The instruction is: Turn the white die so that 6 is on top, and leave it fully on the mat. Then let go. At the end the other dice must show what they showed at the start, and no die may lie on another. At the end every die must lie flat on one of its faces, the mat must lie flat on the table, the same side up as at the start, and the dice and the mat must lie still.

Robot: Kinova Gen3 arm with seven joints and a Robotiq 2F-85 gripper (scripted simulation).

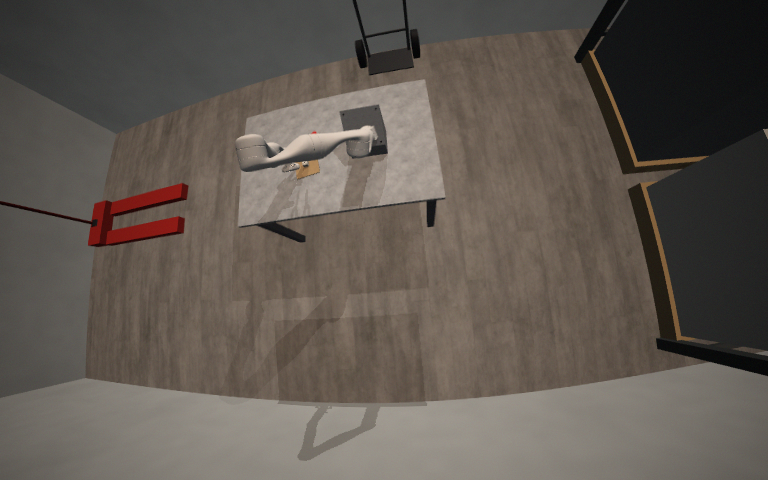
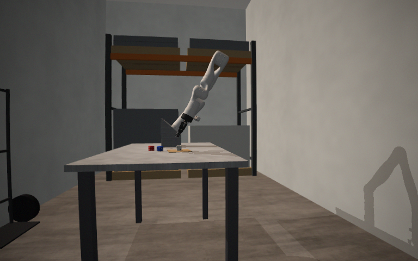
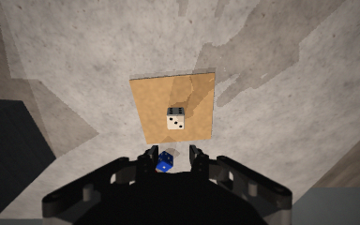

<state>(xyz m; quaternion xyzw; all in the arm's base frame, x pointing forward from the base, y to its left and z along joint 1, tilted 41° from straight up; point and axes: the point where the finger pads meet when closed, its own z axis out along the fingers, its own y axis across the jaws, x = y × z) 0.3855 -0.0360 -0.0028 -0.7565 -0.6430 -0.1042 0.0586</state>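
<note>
My gripper is now 80 mm above the white die. The rest, counted from my hand: tan mat 100 mm below; red die 170 mm to the right, 90 mm below, 80 mm behind; blue die 110 mm to the right, 90 mm below, 30 mm behind.
</note>
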